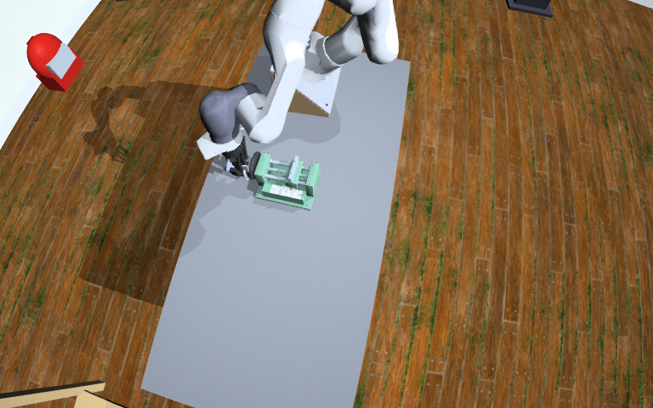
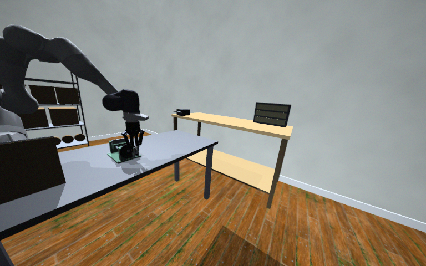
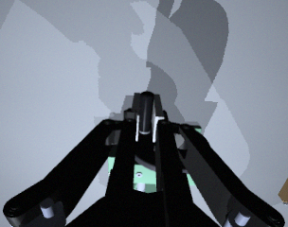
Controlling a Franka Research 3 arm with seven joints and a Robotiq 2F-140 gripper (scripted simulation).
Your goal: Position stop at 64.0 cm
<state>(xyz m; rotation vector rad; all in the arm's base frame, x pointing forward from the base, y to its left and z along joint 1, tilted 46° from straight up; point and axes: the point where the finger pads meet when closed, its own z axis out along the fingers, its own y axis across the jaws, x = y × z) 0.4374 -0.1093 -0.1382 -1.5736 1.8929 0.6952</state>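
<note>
Now: hand 20 mm to the right of the dark handwheel and 10 mm above it. Also, from my hand: stop carriage 170 mm to the left, 20 mm above, 10 mm ahead.
</note>
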